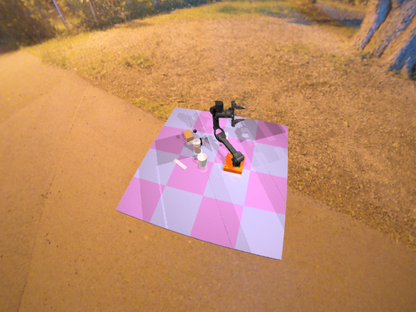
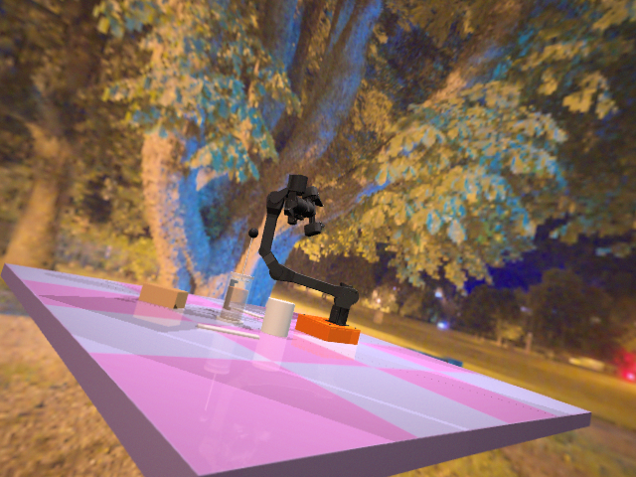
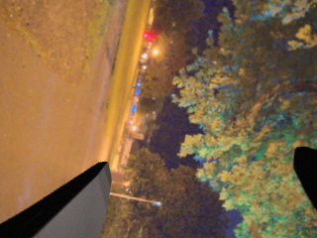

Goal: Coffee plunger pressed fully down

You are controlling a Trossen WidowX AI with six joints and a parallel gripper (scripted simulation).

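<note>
Now: the glass coffee press 37 cm ahead of my gripper tip, 30 cm below it and 4 cm to the left of it. Round my gripper tip: tan block 50 cm ahead, 41 cm below, 11 cm to the right.
</note>
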